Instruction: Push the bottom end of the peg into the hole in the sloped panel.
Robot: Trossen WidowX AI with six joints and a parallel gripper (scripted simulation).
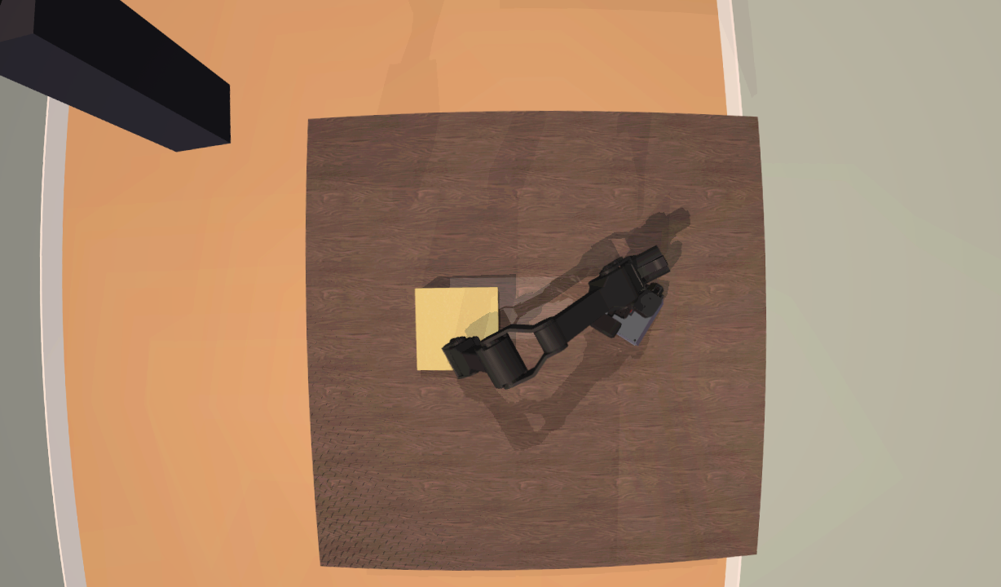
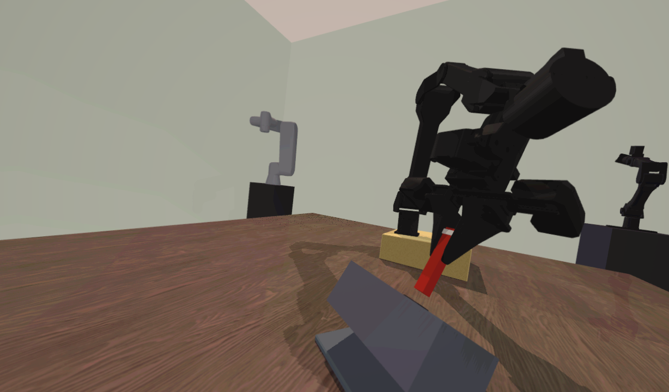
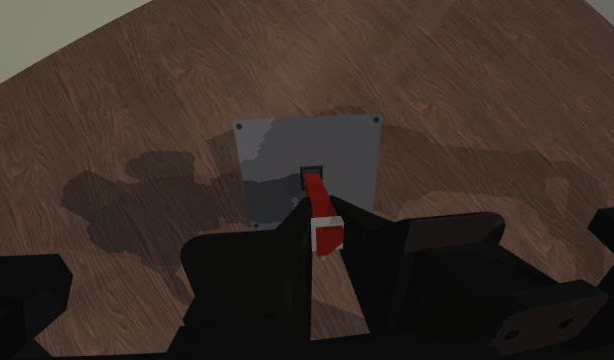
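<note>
The red square peg lies 10 mm behind my gripper tip, 10 mm to the left of it and 10 mm above it. The rest, counted from my gripper tip: grey sloped panel: 30 mm ahead, 20 mm to the right, 70 mm below.
</note>
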